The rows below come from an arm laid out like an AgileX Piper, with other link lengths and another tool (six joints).
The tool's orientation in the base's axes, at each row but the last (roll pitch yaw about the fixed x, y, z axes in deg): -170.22 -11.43 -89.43; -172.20 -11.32 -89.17; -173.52 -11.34 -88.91; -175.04 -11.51 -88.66; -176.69 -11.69 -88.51; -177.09 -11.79 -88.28
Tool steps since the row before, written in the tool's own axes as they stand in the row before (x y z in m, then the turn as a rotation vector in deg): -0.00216 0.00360 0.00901 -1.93 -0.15 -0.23; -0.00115 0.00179 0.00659 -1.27 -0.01 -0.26; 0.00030 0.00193 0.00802 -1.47 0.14 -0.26; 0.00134 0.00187 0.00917 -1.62 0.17 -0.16; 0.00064 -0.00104 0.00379 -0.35 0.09 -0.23; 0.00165 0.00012 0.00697 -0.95 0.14 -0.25
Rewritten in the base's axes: -0.00202 0.00022 -0.00973 0.09 1.94 -0.14; -0.00088 -0.00021 -0.00687 -0.04 1.30 0.00; -0.00098 -0.00192 -0.00797 -0.20 1.49 -0.05; -0.00100 -0.00319 -0.00884 -0.22 1.61 -0.18; 0.00129 -0.00135 -0.00352 -0.11 0.39 0.15; 0.00033 -0.00303 -0.00648 -0.18 0.97 0.04
